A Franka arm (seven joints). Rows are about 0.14 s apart.
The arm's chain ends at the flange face. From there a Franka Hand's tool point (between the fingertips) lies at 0.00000 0.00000 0.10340 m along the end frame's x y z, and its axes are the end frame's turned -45 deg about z.
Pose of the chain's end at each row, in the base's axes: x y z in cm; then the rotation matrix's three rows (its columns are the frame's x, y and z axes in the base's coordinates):
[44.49, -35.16, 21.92], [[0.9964, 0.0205, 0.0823], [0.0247, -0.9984, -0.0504], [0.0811, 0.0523, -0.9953]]
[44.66, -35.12, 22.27], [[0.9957, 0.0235, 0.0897], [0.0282, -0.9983, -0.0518], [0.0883, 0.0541, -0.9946]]
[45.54, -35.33, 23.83], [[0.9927, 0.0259, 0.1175], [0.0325, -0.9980, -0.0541], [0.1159, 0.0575, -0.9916]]
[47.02, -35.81, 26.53], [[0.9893, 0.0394, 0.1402], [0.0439, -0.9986, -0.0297], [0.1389, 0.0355, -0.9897]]
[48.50, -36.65, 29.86], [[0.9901, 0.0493, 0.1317], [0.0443, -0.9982, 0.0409], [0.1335, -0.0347, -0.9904]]
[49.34, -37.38, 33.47], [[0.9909, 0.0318, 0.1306], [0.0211, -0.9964, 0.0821], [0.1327, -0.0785, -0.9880]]
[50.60, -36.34, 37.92], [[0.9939, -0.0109, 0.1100], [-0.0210, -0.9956, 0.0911], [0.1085, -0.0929, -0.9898]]
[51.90, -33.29, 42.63], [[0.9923, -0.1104, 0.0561], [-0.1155, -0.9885, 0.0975], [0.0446, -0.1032, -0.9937]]
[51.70, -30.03, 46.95], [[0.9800, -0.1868, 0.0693], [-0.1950, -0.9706, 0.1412], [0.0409, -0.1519, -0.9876]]
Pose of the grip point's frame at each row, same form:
[45.34, -35.68, 11.63], [[0.6901, 0.7191, 0.0823], [0.7234, -0.6885, -0.0504], [0.0204, 0.0943, -0.9953]]
[45.59, -35.66, 11.99], [[0.6874, 0.7207, 0.0897], [0.7258, -0.6860, -0.0518], [0.0242, 0.1007, -0.9946]]
[46.75, -35.89, 13.58], [[0.6836, 0.7203, 0.1175], [0.7287, -0.6827, -0.0541], [0.0413, 0.1226, -0.9916]]
[48.47, -36.12, 16.30], [[0.6717, 0.7274, 0.1402], [0.7372, -0.6751, -0.0297], [0.0731, 0.1233, -0.9897]]
[49.86, -36.23, 19.62], [[0.6652, 0.7350, 0.1317], [0.7372, -0.6745, 0.0409], [0.1189, 0.0699, -0.9904]]
[50.69, -36.53, 23.25], [[0.6782, 0.7232, 0.1306], [0.7195, -0.6896, 0.0821], [0.1493, 0.0383, -0.9880]]
[51.74, -35.40, 27.69], [[0.7105, 0.6951, 0.1100], [0.6891, -0.7188, 0.0911], [0.1424, 0.0110, -0.9898]]
[52.48, -32.28, 32.36], [[0.7797, 0.6236, 0.0561], [0.6173, -0.7806, 0.0975], [0.1045, -0.0414, -0.9937]]
[52.42, -28.57, 36.74], [[0.8251, 0.5609, 0.0693], [0.5484, -0.8242, 0.1412], [0.1363, -0.0785, -0.9876]]

